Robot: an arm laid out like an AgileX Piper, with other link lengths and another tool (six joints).
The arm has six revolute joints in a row. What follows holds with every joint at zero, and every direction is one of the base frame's.
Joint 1 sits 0.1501 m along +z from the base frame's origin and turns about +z.
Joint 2 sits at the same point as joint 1 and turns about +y.
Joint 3 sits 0.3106 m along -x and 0.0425 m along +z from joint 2 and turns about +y.
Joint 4 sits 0.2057 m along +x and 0.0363 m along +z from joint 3 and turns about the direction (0.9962, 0, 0.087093).
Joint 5 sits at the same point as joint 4 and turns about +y.
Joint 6 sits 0.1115 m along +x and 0.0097 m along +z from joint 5 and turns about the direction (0.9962, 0, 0.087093).
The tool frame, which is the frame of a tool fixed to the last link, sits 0.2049 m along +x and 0.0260 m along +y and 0.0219 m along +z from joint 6; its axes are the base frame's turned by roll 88.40, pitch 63.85 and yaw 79.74 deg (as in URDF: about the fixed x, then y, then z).
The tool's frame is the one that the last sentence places.
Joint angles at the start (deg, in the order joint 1, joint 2, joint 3, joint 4, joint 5, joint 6):
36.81 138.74 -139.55 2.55 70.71 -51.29
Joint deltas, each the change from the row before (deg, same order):
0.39 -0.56 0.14 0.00 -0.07 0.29
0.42 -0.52 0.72 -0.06 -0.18 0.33
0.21 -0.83 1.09 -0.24 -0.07 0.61
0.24 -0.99 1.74 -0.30 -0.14 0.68
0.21 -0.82 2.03 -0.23 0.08 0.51
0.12 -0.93 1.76 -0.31 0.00 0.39
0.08 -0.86 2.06 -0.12 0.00 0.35
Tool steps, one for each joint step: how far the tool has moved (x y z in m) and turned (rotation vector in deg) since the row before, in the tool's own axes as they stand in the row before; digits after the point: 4 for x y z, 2 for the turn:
-0.0041 0.0020 -0.0047 0.05 -0.51 0.01
-0.0009 0.0037 -0.0027 -0.13 -0.03 -0.06
0.0013 0.0013 -0.0038 0.04 0.29 0.30
0.0041 0.0025 -0.0032 -0.08 0.70 0.27
0.0081 0.0044 -0.0013 -0.38 1.28 0.06
0.0062 0.0019 -0.0025 -0.09 0.89 0.05
0.0082 0.0035 -0.0013 -0.38 1.17 0.06

